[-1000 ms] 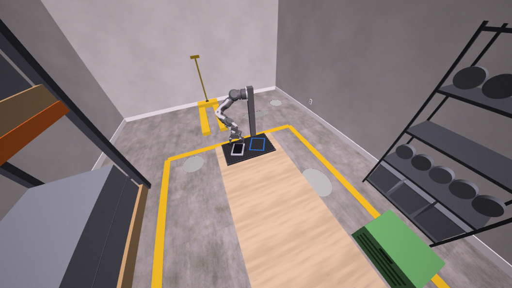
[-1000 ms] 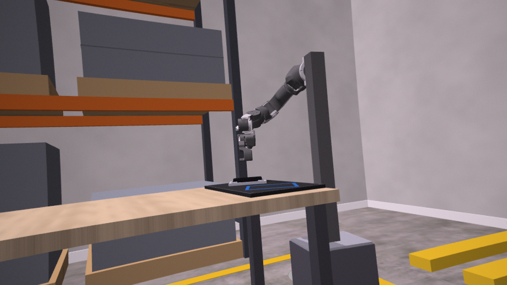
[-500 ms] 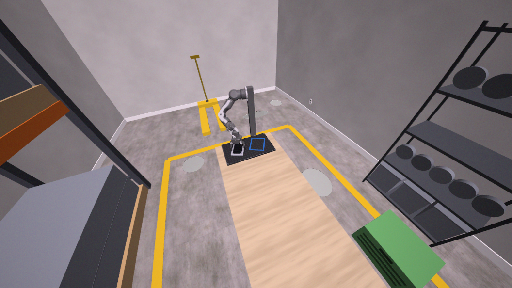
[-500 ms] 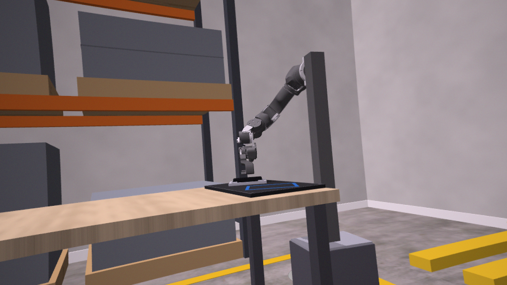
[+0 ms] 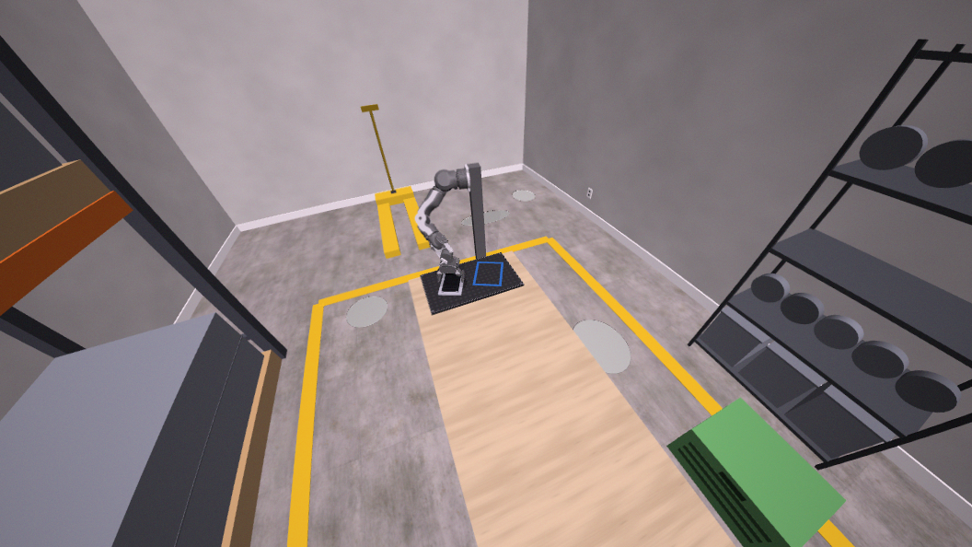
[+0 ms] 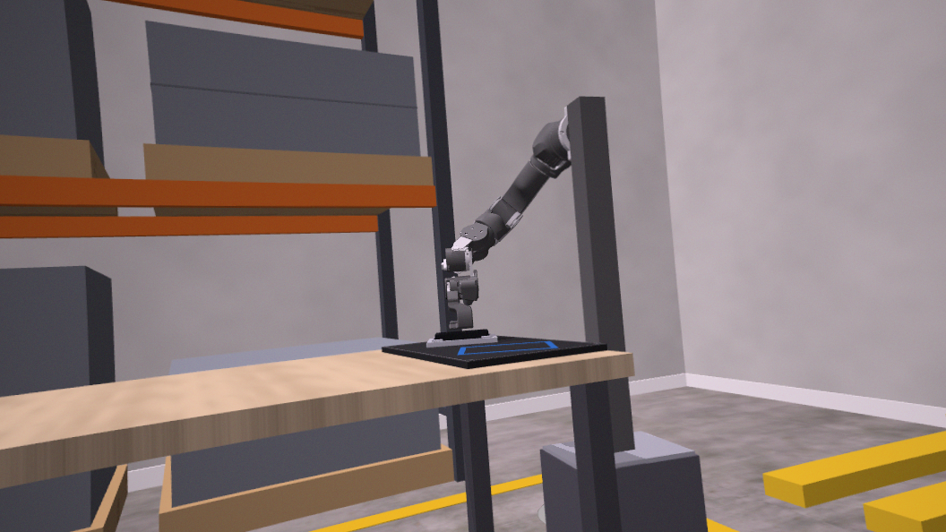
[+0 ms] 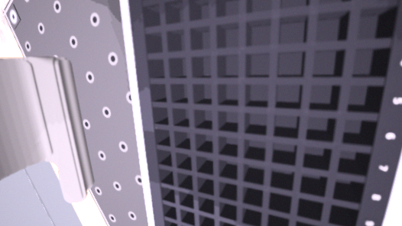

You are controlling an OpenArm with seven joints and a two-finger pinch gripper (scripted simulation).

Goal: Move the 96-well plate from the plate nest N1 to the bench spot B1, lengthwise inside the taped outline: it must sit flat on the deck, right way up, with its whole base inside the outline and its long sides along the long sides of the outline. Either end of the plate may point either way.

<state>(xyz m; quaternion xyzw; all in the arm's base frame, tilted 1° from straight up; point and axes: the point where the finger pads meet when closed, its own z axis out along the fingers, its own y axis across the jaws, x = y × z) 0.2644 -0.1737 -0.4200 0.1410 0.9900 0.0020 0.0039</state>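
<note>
My gripper is now 2 cm above the 96-well plate. The rest, counted from my hand: plate nest N1 (3 cm below).
</note>
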